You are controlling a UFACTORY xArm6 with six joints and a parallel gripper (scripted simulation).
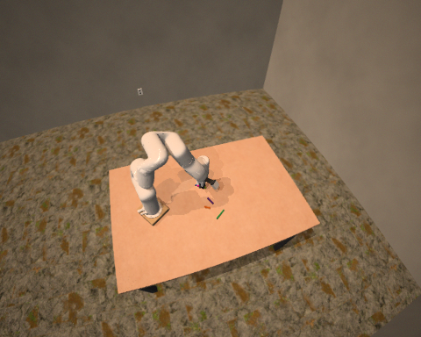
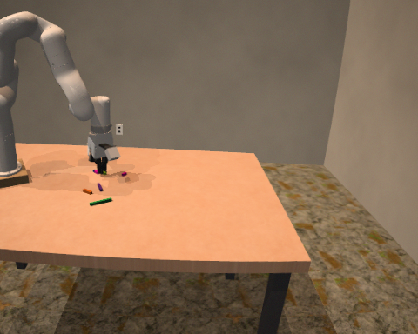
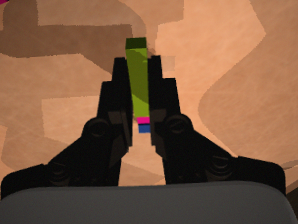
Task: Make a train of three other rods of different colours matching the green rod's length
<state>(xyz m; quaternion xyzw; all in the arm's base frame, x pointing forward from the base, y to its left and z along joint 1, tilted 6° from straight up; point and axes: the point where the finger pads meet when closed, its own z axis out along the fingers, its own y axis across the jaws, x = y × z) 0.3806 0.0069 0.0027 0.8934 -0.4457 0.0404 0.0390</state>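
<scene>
Right now my hand is 20 mm above the lime rod. From my hand the other things lie so: orange rod 50 mm behind, 150 mm to the right, 30 mm below; blue rod 30 mm behind, 40 mm to the left, 30 mm below; purple rod 10 mm behind, 120 mm to the right, 30 mm below.
</scene>
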